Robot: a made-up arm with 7 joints.
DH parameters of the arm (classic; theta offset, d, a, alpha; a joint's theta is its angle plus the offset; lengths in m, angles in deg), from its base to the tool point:
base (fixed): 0 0 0 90
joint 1: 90 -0.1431 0 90
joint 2: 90 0 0 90
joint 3: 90 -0.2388 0 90
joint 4: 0 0 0 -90
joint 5: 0 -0.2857 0 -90
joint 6: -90 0 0 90
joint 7: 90 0 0 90
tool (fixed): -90 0 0 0
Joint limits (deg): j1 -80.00..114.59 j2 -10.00..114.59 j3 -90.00..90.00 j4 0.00..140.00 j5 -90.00..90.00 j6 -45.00..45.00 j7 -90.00..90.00
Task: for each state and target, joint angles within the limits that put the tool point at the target. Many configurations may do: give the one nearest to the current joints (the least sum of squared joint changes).
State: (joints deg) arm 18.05 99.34 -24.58 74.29 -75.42 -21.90 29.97
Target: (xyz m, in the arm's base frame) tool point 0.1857 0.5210 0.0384
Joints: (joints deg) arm 26.99 114.59 -47.95 72.90 -75.42 -21.90 29.97
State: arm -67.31 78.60 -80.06 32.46 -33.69 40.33 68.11
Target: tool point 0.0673 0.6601 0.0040
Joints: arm -72.04 103.78 -74.17 12.56 -33.69 40.33 68.11
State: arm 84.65 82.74 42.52 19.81 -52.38 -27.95 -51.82
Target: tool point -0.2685 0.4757 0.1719
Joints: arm 87.73 105.15 47.95 57.35 -52.38 -27.95 -51.82
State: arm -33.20 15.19 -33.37 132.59 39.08 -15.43 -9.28
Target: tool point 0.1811 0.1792 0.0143
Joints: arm 6.45 24.06 9.52 139.88 39.08 -15.43 -9.28
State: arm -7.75 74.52 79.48 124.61 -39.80 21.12 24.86
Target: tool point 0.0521 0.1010 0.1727
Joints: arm -7.85 109.67 81.24 139.88 -39.80 21.12 24.86
